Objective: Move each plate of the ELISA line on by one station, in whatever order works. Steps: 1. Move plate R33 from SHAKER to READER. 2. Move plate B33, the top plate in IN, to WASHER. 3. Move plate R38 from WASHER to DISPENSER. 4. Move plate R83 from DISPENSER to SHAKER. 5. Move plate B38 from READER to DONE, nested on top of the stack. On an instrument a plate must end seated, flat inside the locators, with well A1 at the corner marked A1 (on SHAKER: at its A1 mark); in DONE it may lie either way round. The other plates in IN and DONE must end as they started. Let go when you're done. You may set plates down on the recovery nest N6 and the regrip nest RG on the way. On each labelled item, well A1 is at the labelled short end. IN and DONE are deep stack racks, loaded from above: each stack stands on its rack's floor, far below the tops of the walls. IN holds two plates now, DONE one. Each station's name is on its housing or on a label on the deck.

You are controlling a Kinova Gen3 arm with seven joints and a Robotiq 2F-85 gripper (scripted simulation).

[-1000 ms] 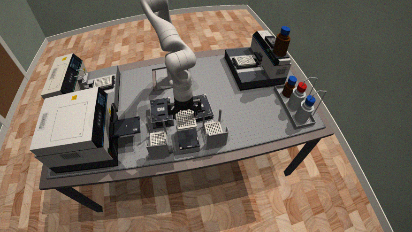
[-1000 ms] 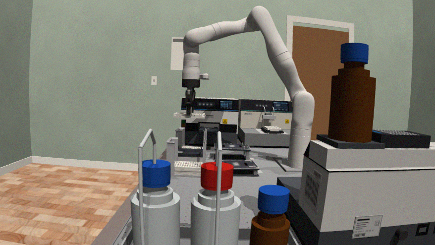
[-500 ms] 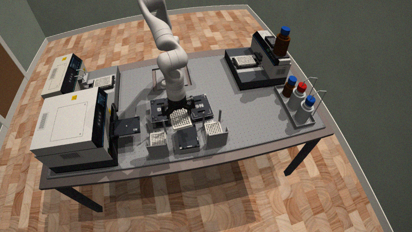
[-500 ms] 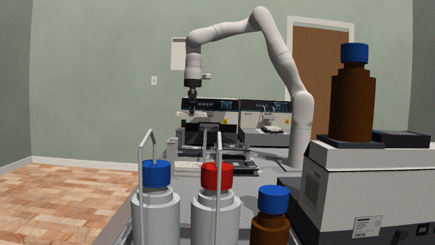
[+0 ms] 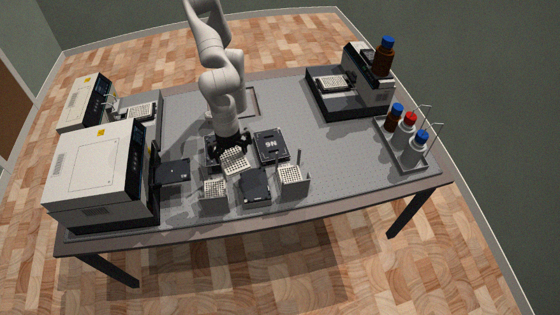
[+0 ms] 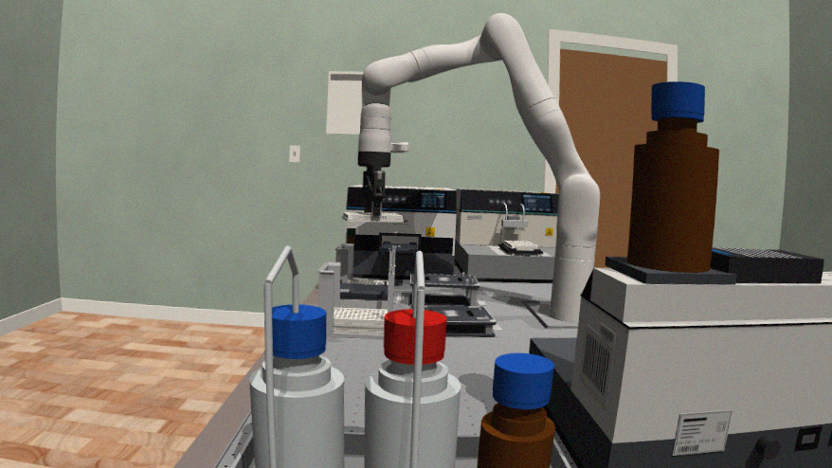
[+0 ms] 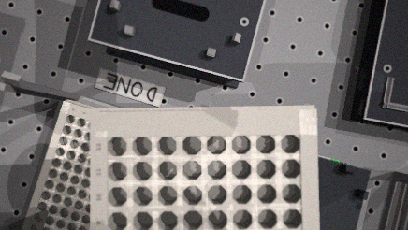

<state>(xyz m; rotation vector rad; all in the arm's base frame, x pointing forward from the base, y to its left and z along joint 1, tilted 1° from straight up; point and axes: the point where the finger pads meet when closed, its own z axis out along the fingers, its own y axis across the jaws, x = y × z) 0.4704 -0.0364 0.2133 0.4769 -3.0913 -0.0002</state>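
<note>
Now: the dark reader tray 240 mm to the right of my hand, 110 mm below it and 50 mm behind it. Round my hand: regrip nest RG: 170 mm behind, 160 mm below, 60 mm to the right; then reader housing: 530 mm to the right, 40 mm behind, 20 mm above; then recovery nest N6: 190 mm below, 180 mm behind, 160 mm to the left.
</note>
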